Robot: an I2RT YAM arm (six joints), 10 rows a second.
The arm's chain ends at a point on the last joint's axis. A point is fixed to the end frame.
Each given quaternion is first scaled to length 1.
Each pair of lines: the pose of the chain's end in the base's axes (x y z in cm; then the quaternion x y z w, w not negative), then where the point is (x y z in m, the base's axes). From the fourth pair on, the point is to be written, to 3 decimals.
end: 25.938 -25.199 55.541 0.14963 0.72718 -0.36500 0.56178
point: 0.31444 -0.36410 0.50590
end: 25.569 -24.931 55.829 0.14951 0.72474 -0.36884 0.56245
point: 0.31038 -0.36204 0.50978
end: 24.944 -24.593 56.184 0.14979 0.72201 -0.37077 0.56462
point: 0.30421 -0.35901 0.51423
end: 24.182 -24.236 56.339 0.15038 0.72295 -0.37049 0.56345
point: 0.296 -0.355 0.515
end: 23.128 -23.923 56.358 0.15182 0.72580 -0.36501 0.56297
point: 0.286 -0.351 0.514
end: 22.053 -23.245 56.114 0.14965 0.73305 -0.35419 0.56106
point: 0.277 -0.343 0.509
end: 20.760 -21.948 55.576 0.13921 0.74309 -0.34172 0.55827
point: 0.266 -0.327 0.501
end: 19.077 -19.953 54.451 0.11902 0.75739 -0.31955 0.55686
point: 0.254 -0.303 0.486
